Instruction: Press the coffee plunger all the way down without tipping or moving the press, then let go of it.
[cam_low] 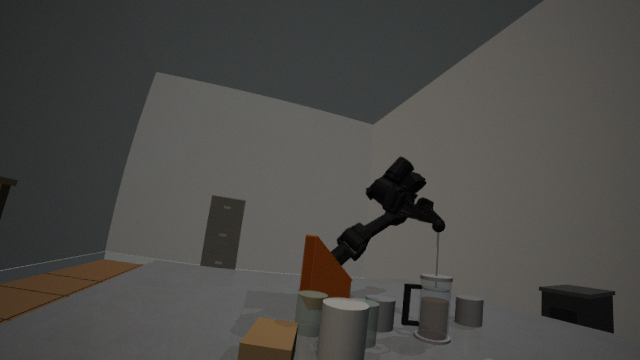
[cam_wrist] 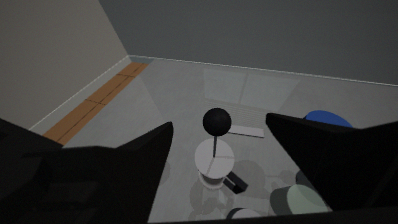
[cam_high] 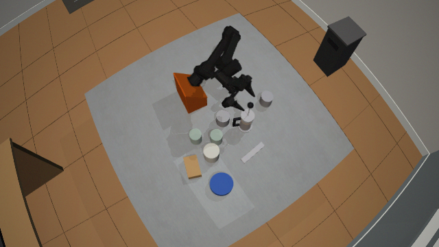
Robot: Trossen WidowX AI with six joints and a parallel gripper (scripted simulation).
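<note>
Right now the coffee press is 10 mm to the right of my gripper tip and 140 mm below it. Round my gripper tip: white cylinder 70 mm ahead, 240 mm to the right, 220 mm below; then tan box 80 mm ahead, 360 mm to the right, 240 mm below.
</note>
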